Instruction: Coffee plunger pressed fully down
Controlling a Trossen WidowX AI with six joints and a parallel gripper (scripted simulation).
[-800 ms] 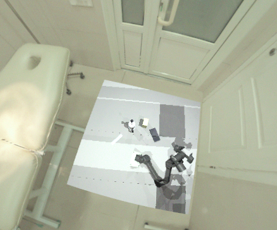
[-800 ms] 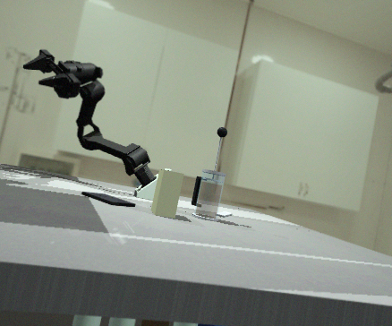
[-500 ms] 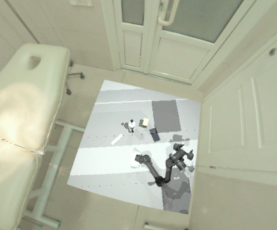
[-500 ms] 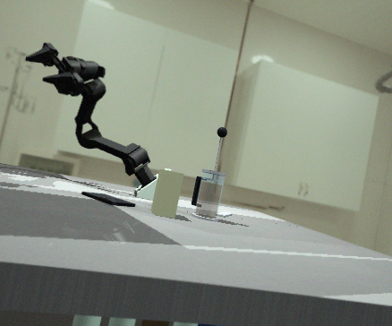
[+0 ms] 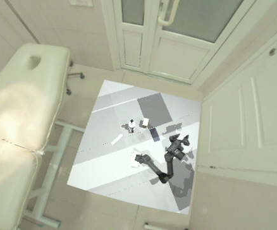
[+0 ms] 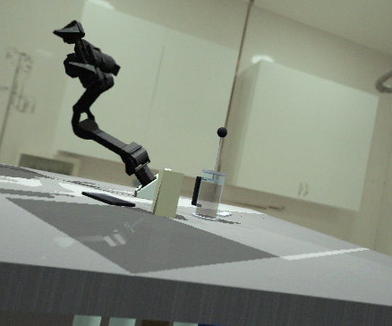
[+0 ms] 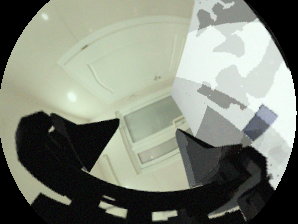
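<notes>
Right now my gripper tip is 30 mm past the coffee press, 460 mm to the right of it and 250 mm above it. From my gripper tip the other things lie so: pale yellow box (70 mm ahead, 350 mm to the left, 320 mm below); then thin white strip (200 mm behind, 580 mm to the left, 370 mm below).
</notes>
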